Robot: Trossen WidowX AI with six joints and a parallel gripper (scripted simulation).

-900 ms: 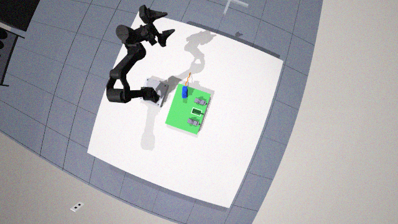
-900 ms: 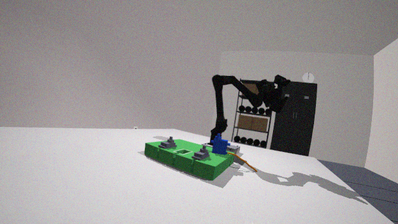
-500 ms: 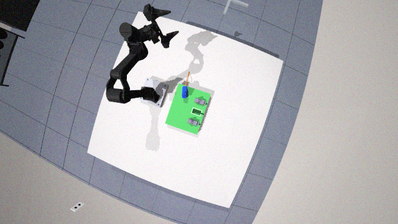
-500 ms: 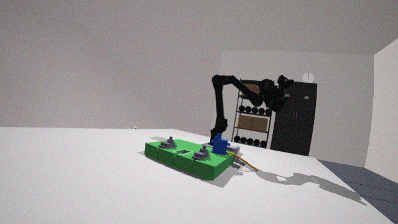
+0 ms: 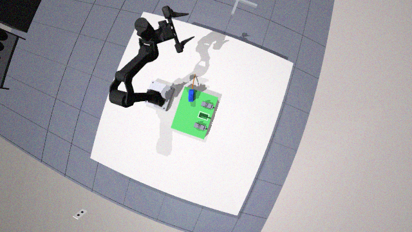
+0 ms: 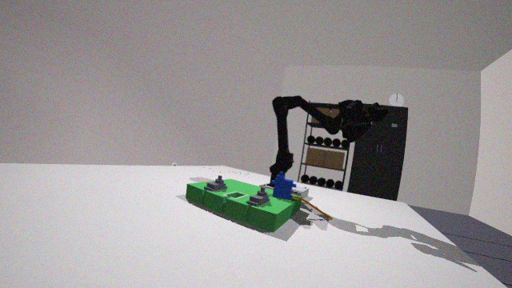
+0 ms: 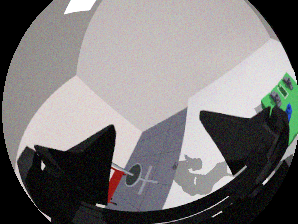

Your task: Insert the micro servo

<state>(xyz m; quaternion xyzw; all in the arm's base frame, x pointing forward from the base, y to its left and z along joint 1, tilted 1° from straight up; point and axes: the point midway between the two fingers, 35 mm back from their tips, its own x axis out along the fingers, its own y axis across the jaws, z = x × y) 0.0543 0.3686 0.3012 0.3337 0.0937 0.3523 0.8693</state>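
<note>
Now: gripper tip 35 cm to the left of the green deck, 32 cm above it and 13 cm short of it.
</note>
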